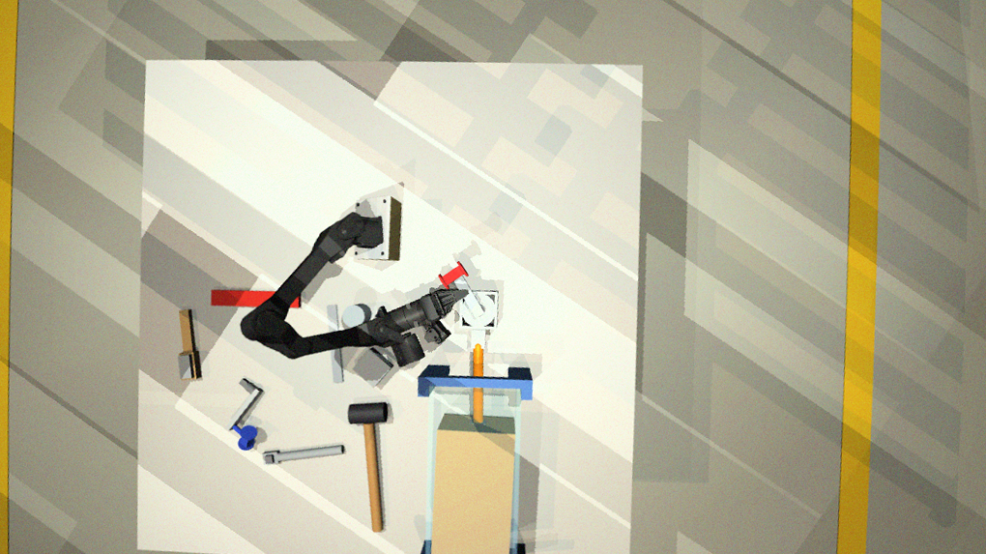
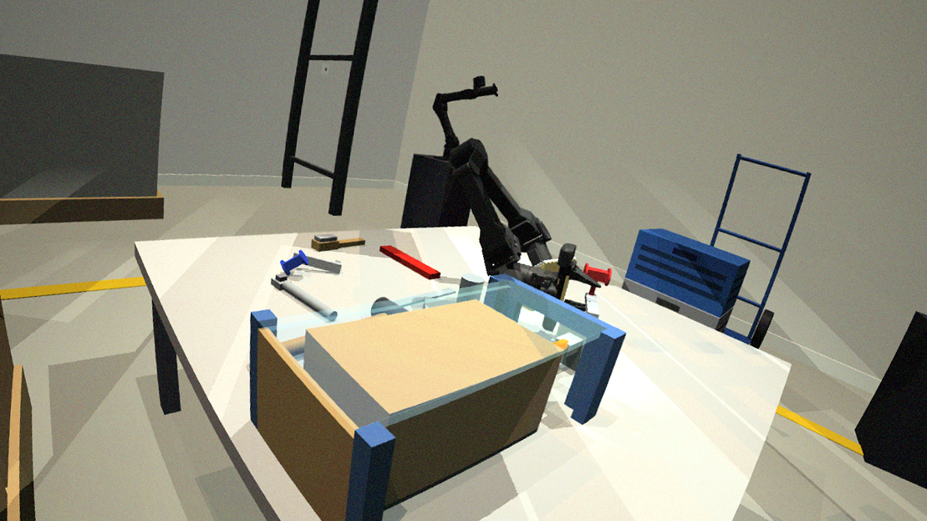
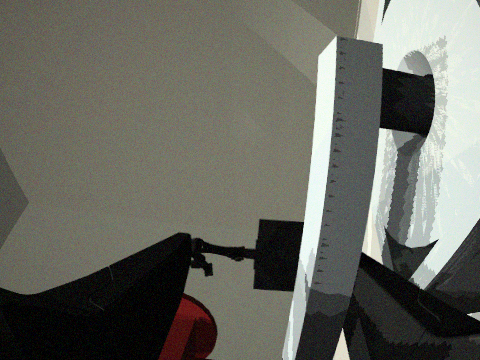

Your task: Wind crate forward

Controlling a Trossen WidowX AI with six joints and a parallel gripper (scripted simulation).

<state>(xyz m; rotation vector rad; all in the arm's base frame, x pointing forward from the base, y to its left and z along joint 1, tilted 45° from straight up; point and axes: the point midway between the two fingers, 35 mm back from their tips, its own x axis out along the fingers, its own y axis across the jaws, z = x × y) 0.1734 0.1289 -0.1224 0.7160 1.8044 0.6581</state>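
Now: gripper tip 1 cm to the left of the red-knobbed winch handle, 1 cm past it and 1 cm above it. Round my gripper tip: grey block 27 cm to the right, 17 cm ahead, 11 cm below; then winch 10 cm below, 3 cm ahead, 1 cm to the left; then red knob 4 cm behind, 3 cm to the right, 2 cm above.
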